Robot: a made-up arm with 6 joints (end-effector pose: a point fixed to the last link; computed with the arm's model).
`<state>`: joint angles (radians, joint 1 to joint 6).
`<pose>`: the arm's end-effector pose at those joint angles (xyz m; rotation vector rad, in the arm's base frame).
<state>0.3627 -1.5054 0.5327 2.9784 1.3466 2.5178</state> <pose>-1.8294 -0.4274 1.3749 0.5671 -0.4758 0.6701</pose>
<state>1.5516 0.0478 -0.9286 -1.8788 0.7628 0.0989</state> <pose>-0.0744 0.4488 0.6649 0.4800 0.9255 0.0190</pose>
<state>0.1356 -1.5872 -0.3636 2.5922 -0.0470 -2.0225</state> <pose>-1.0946 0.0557 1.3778 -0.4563 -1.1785 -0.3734</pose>
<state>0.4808 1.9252 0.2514 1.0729 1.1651 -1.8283</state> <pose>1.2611 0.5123 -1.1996 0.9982 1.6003 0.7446</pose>
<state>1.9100 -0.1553 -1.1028 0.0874 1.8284 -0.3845</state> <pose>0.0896 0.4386 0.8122 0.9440 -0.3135 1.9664</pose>
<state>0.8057 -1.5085 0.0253 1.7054 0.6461 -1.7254</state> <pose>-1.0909 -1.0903 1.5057 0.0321 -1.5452 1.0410</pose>
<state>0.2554 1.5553 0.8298 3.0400 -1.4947 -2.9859</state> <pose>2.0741 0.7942 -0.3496 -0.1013 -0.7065 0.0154</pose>
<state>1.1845 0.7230 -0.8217 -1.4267 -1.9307 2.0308</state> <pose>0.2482 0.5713 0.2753 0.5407 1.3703 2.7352</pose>
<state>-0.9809 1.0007 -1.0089 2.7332 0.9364 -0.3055</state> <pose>0.6051 -0.5248 0.0729 -0.0097 0.5309 1.7317</pose>
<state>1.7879 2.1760 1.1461 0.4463 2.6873 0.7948</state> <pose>-0.1488 1.7281 -1.3142 1.0260 -1.4961 0.9911</pose>
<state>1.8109 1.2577 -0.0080 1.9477 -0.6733 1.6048</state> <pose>-0.5128 1.7523 -0.2059 1.2725 1.2635 0.0061</pose>
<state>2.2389 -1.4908 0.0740 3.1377 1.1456 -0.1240</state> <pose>0.6365 -1.2114 1.5304 -1.1305 -2.4403 -0.2825</pose>
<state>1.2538 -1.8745 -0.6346 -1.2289 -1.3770 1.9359</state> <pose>-0.1491 -0.6763 0.8715 -0.6642 -1.9291 1.5671</pose>
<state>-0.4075 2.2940 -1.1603 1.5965 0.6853 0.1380</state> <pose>-0.0658 0.0110 -0.4276 1.0854 1.4306 1.7745</pose>
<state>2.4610 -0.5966 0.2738 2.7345 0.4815 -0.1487</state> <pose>-0.0410 -0.2636 2.3493 -0.5044 -2.5403 0.2497</pose>
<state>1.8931 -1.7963 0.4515 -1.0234 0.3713 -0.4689</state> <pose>0.6898 -1.7104 1.0288 -2.0807 0.4703 -1.2677</pose>
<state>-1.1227 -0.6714 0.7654 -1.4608 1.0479 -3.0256</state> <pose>-0.2048 0.3478 2.4251 -0.7617 0.3697 -2.7562</pose>
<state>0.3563 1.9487 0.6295 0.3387 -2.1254 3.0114</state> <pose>1.5617 0.2865 -1.2114 -0.2640 -0.2388 -2.4732</pose>
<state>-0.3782 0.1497 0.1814 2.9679 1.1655 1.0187</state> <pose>1.2926 -0.2590 1.7534 2.1581 0.5414 -1.2523</pose>
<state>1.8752 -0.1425 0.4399 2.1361 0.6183 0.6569</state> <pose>-0.3004 0.5300 2.4505 -1.0100 -2.7098 -0.0965</pose>
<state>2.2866 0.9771 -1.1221 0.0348 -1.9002 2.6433</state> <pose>-0.1510 0.5631 0.1883 0.0095 -0.8643 -0.6182</pose>
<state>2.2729 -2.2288 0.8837 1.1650 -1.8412 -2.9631</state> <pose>1.5120 -1.5987 -0.6586 -1.5870 -1.1344 0.1997</pose>
